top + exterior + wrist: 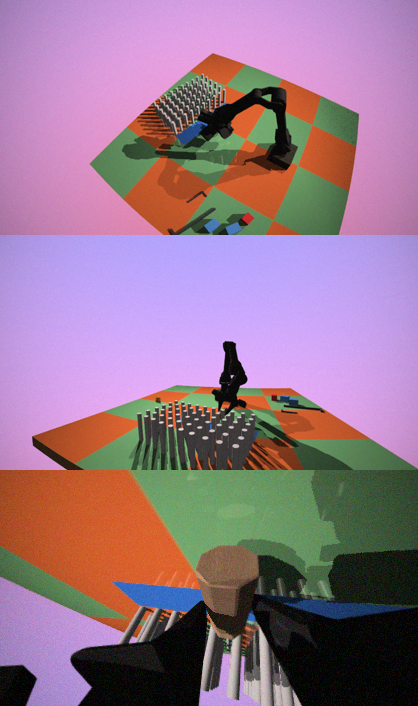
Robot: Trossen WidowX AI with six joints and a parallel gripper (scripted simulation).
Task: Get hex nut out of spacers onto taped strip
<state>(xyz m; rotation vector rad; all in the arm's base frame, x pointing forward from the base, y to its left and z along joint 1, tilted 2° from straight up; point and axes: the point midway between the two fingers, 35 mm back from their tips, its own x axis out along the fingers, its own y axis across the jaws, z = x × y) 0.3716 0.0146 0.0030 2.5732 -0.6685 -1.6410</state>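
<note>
Right now the blue taped strip is 70 mm ahead of my gripper tip, 30 mm to the right of it and 40 mm below it. Round my gripper tip: hex nut 220 mm ahead, 80 mm to the right, 30 mm below; wooden-handled hook tool 100 mm ahead, 40 mm to the right; short dark L-shaped bar 120 mm behind, 370 mm to the left, 30 mm below.
</note>
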